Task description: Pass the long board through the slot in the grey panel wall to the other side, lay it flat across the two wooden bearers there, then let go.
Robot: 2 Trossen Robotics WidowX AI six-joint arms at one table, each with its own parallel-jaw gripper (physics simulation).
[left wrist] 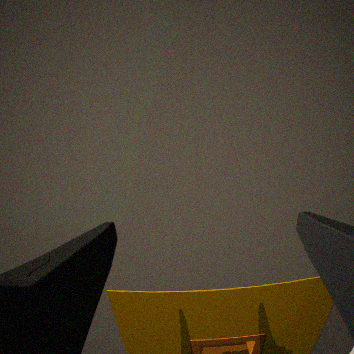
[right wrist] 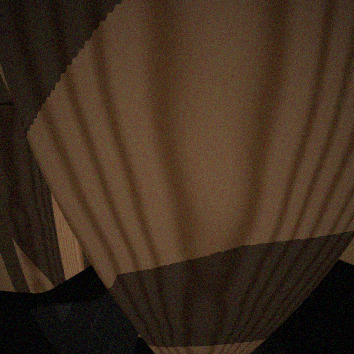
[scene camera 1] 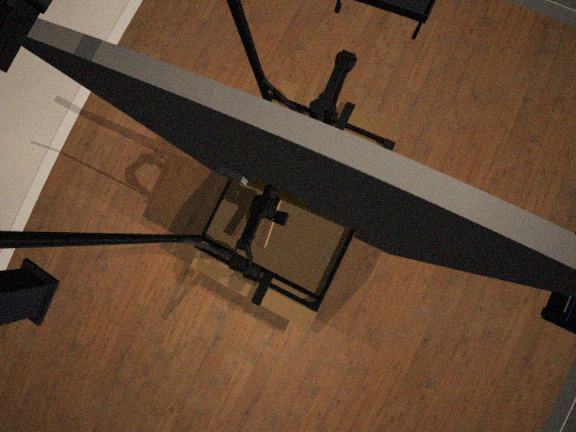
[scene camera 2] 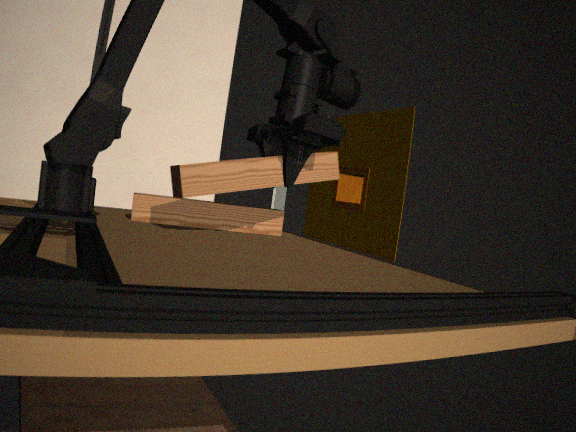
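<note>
In scene camera 2 my right gripper (scene camera 2: 291,172) (scene camera 1: 272,202) (right wrist: 216,265) is shut on the long board (scene camera 2: 230,175) (scene camera 1: 270,232) (right wrist: 220,125), above the table. The board tilts, its right end higher. That end is in front of the yellow plate (scene camera 2: 365,135) (left wrist: 150,310) on the grey panel wall (scene camera 2: 475,150) (scene camera 1: 320,130), a little up and left of the framed slot (scene camera 2: 366,192) (left wrist: 227,337). Contact there cannot be told. My left gripper (left wrist: 208,227) is open and empty, high beyond the wall, the slot at its view's bottom edge. The two bearers do not show.
Another wooden piece (scene camera 2: 207,215) lies on the table (scene camera 2: 250,265) below the held board. A small pale upright piece (scene camera 2: 278,198) (scene camera 1: 243,180) stands behind, near the wall. A black frame rail (scene camera 2: 300,310) runs along the table's front edge.
</note>
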